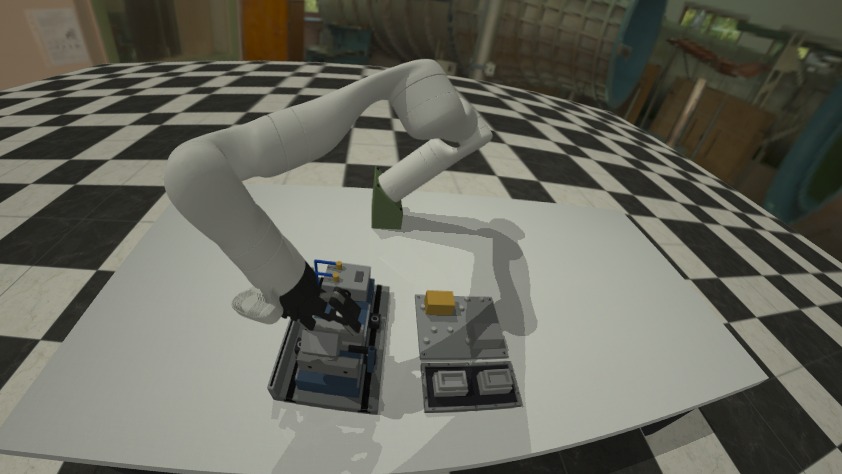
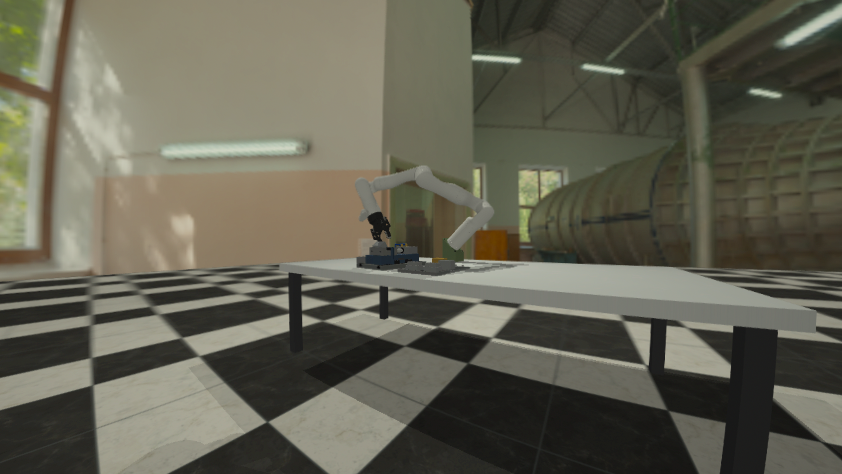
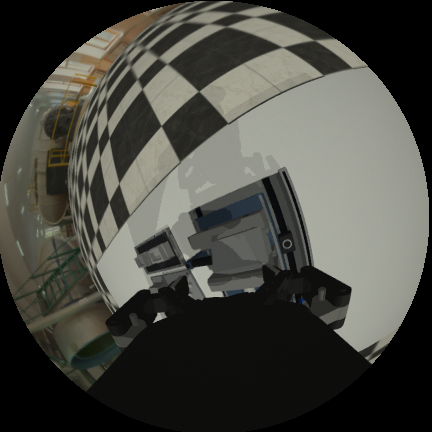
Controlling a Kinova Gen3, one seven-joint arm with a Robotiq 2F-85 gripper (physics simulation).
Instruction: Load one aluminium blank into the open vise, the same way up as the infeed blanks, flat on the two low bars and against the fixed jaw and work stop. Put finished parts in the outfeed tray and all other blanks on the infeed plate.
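Frame: origin at the arm's base, x ahead, y left, z up, level; millimetres.
Seen in the pictures: gripper, fingertip midpoint: (image 1: 334, 328) (image 2: 385, 242) (image 3: 224, 278); arm's base, link origin: (image 1: 388, 189) (image 2: 452, 244).
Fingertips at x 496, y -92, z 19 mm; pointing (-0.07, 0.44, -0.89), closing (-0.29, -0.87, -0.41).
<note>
Offsets run from my fingertips to a thing's top centre. "pt": to the spot under its first point. Level surfaces: height alone.
A plain grey blank @(dx +14, dy -22, dz +4 mm) (image 1: 319, 343) (image 3: 242, 247) sits between the jaws of the vise @(dx -56, dy -4, dz -21 mm) (image 1: 328, 383) (image 2: 382, 258) (image 3: 227, 214), its top above them. The low bars and the blank's underside are hidden, so its seating cannot be told. My gripper (image 1: 334, 327) (image 2: 382, 237) (image 3: 224, 278) is open and empty, above the vise near the blank. An orange block @(dx -148, dy +213, dz -76 mm) (image 1: 439, 302) lies at the back left of the infeed plate @(dx -100, dy +258, dz -112 mm) (image 1: 441, 352). Two finished grey parts with pockets, a left one @(dx +48, dy +212, dz -79 mm) (image 1: 450, 382) and a right one @(dx +49, dy +302, dz -79 mm) (image 1: 495, 380), lie in the outfeed tray @(pt dx +98, dy +252, dz -109 mm) (image 1: 473, 408).
A grey housing @(pt dx -135, dy +13, dz -24 mm) (image 1: 348, 280) with orange fittings and a blue pipe stands behind the vise. The vise handle @(pt dx +26, dy +62, dz -46 mm) (image 1: 370, 358) sticks out toward the plate. Small pegs stand on the infeed plate. A green bracket (image 1: 386, 213) stands by the arm's base on the white table @(dz -120 mm) (image 1: 589, 306).
</note>
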